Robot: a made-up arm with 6 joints. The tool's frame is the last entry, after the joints. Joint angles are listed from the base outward. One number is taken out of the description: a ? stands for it. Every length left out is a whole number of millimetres.
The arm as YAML. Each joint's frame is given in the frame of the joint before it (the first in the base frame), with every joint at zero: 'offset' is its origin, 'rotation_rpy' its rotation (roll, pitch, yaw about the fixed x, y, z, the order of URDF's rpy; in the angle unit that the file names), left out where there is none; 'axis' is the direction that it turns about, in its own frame. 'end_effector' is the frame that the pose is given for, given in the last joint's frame.
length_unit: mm
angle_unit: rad
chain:
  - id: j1
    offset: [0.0, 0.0, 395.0]
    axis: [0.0, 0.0, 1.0]
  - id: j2
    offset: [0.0, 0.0, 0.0]
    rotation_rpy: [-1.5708, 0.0, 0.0]
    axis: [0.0, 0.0, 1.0]
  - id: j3
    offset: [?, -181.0, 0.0]
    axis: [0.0, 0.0, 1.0]
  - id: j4
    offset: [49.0, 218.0, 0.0]
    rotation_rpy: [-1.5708, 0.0, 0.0]
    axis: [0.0, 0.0, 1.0]
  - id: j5
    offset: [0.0, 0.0, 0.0]
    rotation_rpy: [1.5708, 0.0, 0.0]
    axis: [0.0, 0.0, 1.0]
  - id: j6
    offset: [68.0, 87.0, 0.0]
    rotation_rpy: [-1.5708, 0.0, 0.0]
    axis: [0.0, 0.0, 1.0]
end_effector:
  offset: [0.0, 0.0, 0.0]
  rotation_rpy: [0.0, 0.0, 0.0]
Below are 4 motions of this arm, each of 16 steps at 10 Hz.
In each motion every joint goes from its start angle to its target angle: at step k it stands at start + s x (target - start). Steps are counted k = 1, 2, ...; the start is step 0. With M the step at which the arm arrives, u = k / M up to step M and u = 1 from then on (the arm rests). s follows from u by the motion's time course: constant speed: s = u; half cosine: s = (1 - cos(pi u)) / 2; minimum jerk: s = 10 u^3 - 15 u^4 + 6 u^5.
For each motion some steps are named. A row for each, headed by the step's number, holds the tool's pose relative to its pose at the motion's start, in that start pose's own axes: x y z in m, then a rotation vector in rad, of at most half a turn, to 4 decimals.
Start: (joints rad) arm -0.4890 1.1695 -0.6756 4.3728 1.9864 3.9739
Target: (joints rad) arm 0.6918 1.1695 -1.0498 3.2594 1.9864 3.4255
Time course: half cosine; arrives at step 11
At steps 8, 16:
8: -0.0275 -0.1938 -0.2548 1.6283 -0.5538 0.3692
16: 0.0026 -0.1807 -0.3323 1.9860 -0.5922 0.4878

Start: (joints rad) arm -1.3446 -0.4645 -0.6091 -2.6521 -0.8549 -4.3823
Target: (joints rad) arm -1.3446 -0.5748 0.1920 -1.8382 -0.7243 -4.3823
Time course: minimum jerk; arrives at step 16
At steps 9, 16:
9: -0.0192 -0.0672 0.0421 0.2781 0.0737 0.5486
16: -0.0362 -0.1005 0.0602 0.3581 0.0499 0.9392

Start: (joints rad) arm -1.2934 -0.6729 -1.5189 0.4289 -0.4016 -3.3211
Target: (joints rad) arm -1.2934 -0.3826 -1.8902 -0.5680 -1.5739 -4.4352
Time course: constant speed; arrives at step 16
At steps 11, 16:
11: -0.0226 0.0644 -0.0597 0.0097 -1.0306 -1.1864
16: 0.0033 0.0734 -0.0949 0.1340 -1.6024 -1.4759

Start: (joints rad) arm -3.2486 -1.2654 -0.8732 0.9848 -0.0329 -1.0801
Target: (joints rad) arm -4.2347 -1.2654 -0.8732 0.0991 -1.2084 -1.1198
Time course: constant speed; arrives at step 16
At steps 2, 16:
2: 0.0175 0.0095 -0.0175 -0.2233 0.0697 -0.1878
16: 0.0623 -0.1195 -0.0937 -1.1356 0.7872 -1.7406

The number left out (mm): 34.0
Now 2 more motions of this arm.
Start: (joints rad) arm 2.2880 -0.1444 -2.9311 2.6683 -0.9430 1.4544
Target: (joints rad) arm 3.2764 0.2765 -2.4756 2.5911 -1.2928 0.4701
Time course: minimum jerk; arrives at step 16
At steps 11, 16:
11: 0.2311 -0.0883 -0.0376 0.1511 1.1872 -0.9455
16: 0.2696 -0.0918 -0.0850 -0.0112 1.4480 -1.2009

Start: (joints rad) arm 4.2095 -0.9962 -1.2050 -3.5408 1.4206 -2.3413
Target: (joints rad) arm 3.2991 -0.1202 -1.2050 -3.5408 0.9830 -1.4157
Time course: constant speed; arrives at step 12
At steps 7, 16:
7: -0.0505 0.1319 -0.2023 -0.7366 -0.5370 0.1868
16: 0.0607 0.1681 -0.3669 -1.4424 -0.4316 0.1517

